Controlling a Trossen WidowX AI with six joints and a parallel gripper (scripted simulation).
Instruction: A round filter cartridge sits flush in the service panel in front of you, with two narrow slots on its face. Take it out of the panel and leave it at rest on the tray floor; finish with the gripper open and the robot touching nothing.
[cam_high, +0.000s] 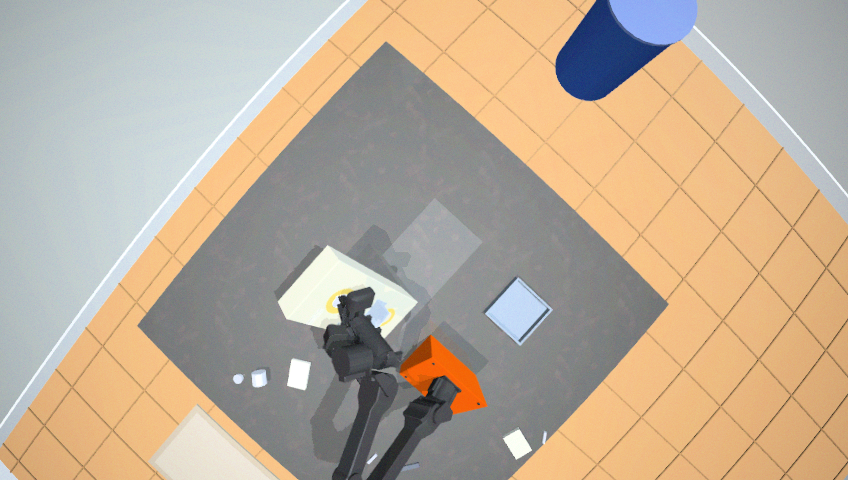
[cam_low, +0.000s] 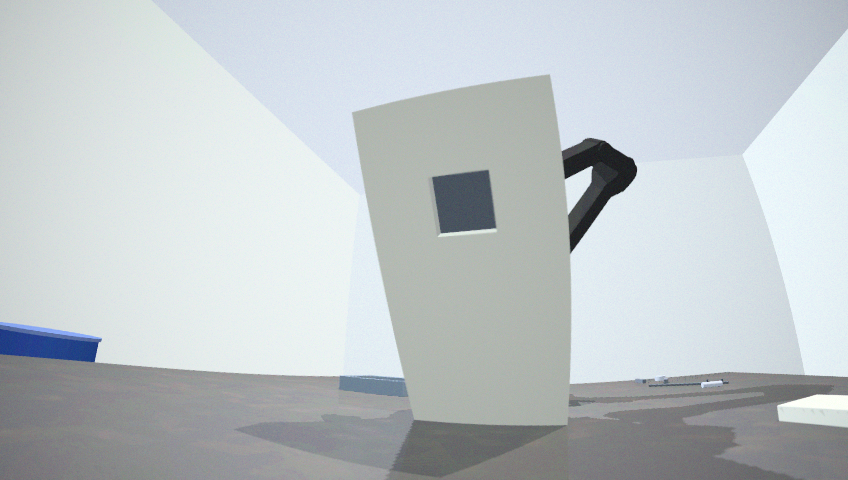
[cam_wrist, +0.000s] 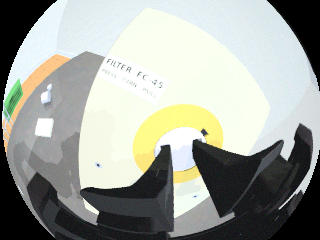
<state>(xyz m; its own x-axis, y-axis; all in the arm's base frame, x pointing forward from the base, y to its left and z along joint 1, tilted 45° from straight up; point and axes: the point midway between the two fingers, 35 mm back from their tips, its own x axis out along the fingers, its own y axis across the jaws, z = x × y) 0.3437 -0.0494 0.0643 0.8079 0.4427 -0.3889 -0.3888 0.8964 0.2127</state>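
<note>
The cream service panel lies 40 mm behind my gripper tip and 80 mm below it. From my gripper tip the other things lie so: round filter cartridge 10 mm ahead, 10 mm below.
</note>
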